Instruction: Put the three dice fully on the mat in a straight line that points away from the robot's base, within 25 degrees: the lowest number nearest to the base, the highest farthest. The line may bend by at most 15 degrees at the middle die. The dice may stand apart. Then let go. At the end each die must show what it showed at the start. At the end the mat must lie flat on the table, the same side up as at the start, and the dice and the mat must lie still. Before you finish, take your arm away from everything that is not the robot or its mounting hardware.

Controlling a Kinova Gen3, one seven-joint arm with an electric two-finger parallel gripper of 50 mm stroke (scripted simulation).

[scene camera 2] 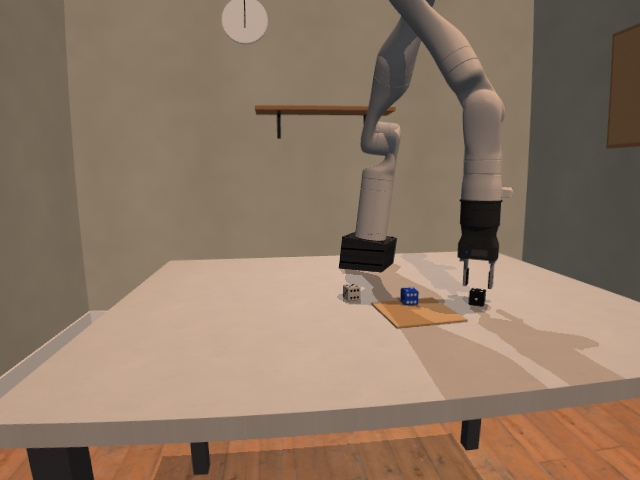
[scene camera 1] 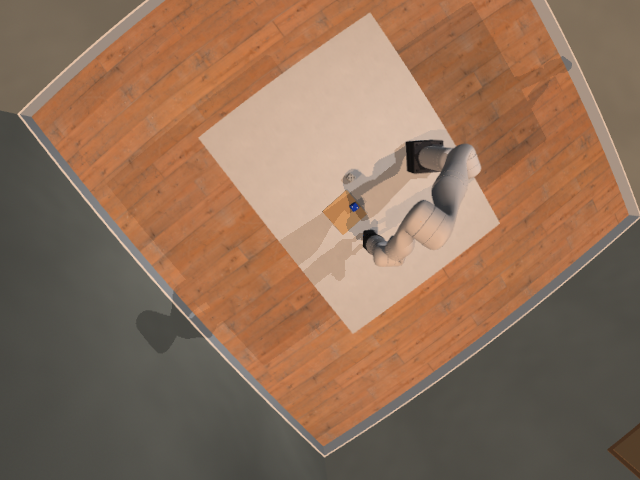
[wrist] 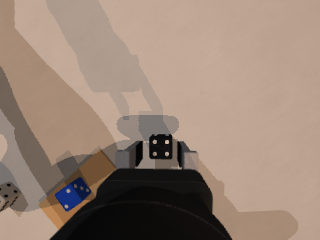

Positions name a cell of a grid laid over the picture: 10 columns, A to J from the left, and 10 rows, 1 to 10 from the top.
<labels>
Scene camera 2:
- my gripper: H6
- mat: G7
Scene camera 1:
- mat: F5
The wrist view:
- my gripper: E7
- mat: C8
</labels>
